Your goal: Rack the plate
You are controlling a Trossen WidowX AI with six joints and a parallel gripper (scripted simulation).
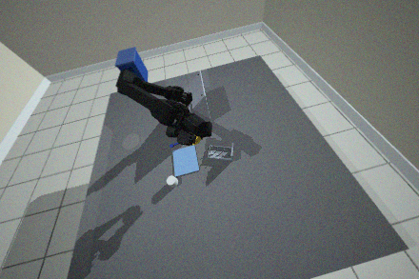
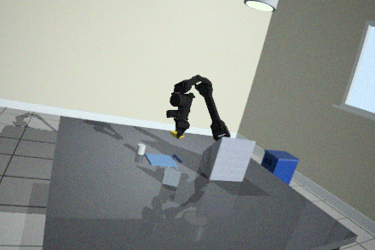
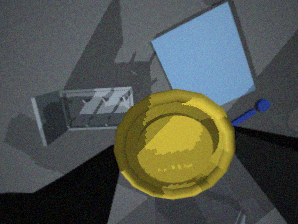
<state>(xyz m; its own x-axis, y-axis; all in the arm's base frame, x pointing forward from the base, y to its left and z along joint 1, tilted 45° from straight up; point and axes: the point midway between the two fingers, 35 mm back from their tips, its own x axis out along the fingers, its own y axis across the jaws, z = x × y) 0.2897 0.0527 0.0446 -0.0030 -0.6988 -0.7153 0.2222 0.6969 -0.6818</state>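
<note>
The grey dish rack lies 20 mm ahead of my gripper tip, 110 mm to the left of it and 160 mm below it. The rest, counted from my gripper tip: white cup: 120 mm ahead, 160 mm to the right, 160 mm below; yellow plate: 10 mm above; blue utensil: 90 mm behind, 140 mm to the right, 180 mm below.
</note>
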